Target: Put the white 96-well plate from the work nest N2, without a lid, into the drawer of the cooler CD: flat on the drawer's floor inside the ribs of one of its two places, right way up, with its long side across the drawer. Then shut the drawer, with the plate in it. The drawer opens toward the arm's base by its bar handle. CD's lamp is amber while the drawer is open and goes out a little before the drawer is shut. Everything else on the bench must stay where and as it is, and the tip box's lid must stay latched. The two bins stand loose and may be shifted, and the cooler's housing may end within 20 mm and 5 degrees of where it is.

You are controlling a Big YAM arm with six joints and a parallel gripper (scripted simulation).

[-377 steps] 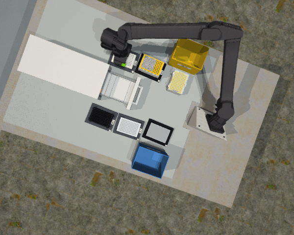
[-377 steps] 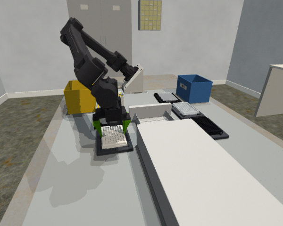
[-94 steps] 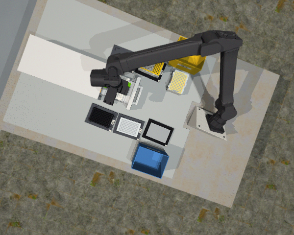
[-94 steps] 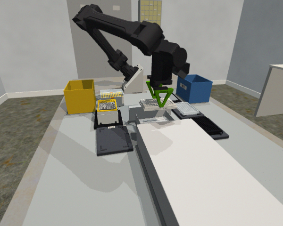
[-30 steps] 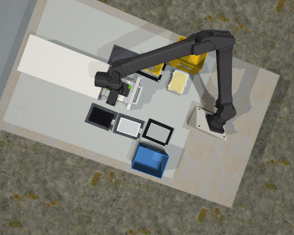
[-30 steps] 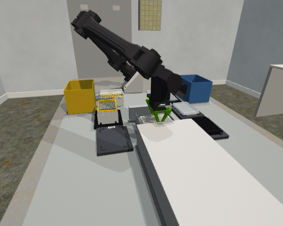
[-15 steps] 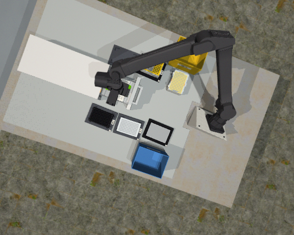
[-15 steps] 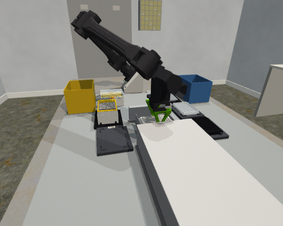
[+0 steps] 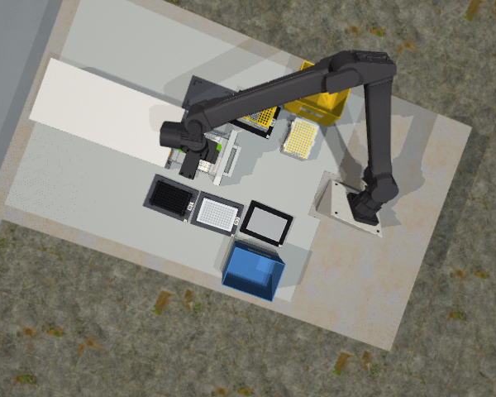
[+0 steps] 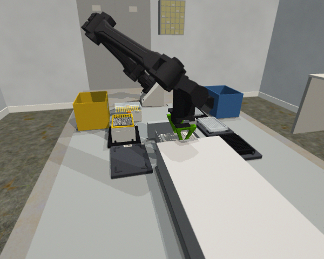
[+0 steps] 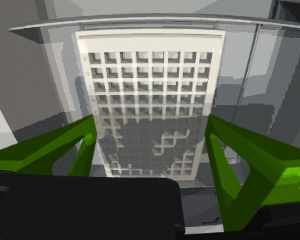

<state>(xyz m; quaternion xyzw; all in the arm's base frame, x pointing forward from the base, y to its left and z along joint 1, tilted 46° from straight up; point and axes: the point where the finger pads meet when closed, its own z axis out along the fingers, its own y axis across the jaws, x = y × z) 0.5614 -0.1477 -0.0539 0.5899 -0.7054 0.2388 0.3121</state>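
The white 96-well plate lies 10 mm below my hand. The rest, counted from my hand: cooler CD (170 mm ahead, 20 mm to the right, 10 mm below); black plate (190 mm to the left, 70 mm ahead, 30 mm below); cooler's drawer (40 mm ahead, 20 mm below, 10 mm to the right).
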